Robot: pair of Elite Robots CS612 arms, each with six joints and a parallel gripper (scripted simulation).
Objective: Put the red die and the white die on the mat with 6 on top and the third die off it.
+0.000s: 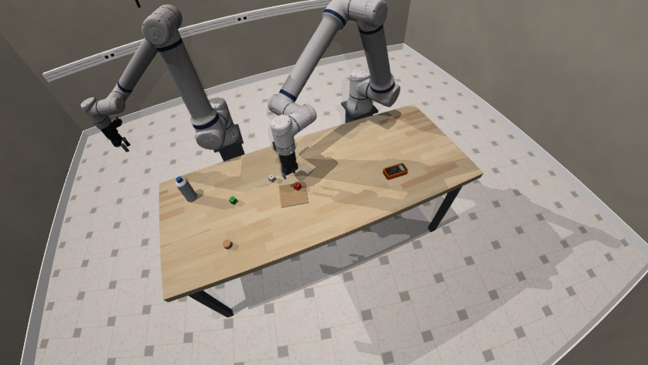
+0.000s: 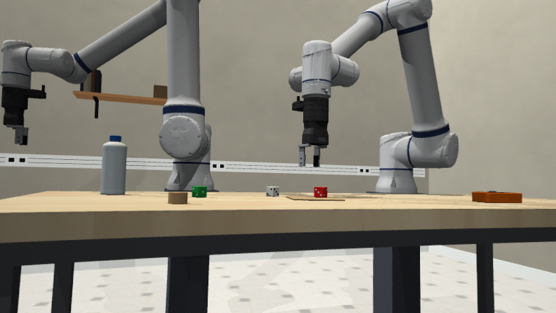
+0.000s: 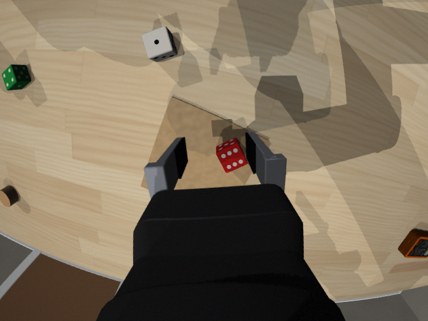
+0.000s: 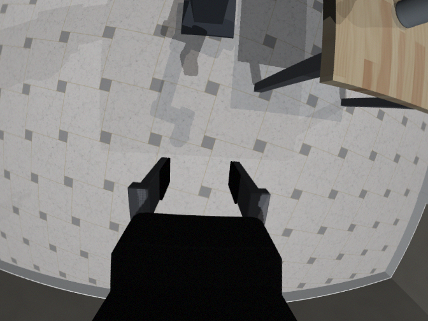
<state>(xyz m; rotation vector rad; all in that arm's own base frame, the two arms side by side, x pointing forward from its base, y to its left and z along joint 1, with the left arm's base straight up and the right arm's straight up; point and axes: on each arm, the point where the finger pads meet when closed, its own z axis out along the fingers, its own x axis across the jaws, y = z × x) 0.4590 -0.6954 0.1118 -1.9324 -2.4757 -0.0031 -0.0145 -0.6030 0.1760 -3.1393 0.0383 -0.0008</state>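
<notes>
The white die lies 8 cm behind my left hand, 9 cm to the right of it and 10 cm below it. Round my left hand: red die: 2 cm ahead, 3 cm to the left, 9 cm below; brown mat: 6 cm ahead, 11 cm below; green die: 1 cm ahead, 32 cm to the right, 10 cm below.
</notes>
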